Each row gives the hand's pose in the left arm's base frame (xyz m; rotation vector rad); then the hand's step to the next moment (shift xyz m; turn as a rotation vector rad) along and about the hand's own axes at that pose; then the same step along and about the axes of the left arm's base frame.
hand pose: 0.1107 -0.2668 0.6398 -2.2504 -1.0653 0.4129
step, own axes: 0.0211 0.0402 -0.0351 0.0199 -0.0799 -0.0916
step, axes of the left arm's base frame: 0.0548 -0.0171 0.0007 0.0121 0.0189 0.1211
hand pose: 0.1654 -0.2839 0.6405 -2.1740 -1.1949 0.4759
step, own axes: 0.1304 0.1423 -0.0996 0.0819 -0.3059 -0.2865
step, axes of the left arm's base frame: 0.2153 0.0189 -0.0217 0.0130 0.0989 0.4152
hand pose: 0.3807 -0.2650 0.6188 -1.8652 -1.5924 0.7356
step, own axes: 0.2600 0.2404 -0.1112 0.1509 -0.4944 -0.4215
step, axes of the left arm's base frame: 0.2787 0.2190 -0.1100 -0.0065 0.1812 0.6419
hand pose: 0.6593 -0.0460 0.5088 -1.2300 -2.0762 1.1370
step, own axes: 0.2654 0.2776 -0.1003 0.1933 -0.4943 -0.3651
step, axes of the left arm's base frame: 0.0776 0.3442 -0.1819 -0.0681 0.1947 0.6103
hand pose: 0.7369 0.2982 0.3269 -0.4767 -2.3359 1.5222
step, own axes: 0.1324 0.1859 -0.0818 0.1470 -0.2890 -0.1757
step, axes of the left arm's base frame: -0.0637 0.1951 -0.1290 -0.0865 0.0979 0.3449
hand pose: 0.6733 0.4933 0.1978 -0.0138 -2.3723 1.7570
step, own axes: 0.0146 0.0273 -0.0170 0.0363 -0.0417 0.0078
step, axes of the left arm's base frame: -0.0145 0.0260 -0.0190 -0.0325 -0.0155 0.0427
